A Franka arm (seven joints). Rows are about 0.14 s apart.
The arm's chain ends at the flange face. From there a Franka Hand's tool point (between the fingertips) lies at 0.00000 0.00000 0.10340 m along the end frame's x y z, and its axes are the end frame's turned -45 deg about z.
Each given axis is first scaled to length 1.
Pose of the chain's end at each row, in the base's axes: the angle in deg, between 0 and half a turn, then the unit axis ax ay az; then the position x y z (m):
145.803 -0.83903 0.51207 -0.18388 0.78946 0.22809 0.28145
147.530 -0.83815 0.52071 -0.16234 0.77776 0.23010 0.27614
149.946 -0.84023 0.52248 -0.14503 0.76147 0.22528 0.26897
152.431 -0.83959 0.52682 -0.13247 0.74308 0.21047 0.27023
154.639 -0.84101 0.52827 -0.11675 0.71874 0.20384 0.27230
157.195 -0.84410 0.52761 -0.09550 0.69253 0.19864 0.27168
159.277 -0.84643 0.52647 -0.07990 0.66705 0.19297 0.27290
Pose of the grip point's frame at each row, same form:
156.414 -0.94822 0.14842 -0.28082 0.84837 0.25906 0.20231
157.084 -0.95381 0.15706 -0.25610 0.83260 0.26051 0.19393
158.569 -0.95956 0.15842 -0.23269 0.81203 0.25417 0.18353
160.320 -0.96331 0.16306 -0.21318 0.78999 0.23704 0.18199
161.677 -0.96761 0.16426 -0.19168 0.76146 0.22895 0.18155
163.114 -0.97292 0.16295 -0.16392 0.72969 0.22246 0.17818
164.357 -0.97652 0.16133 -0.14277 0.69985 0.21552 0.17747

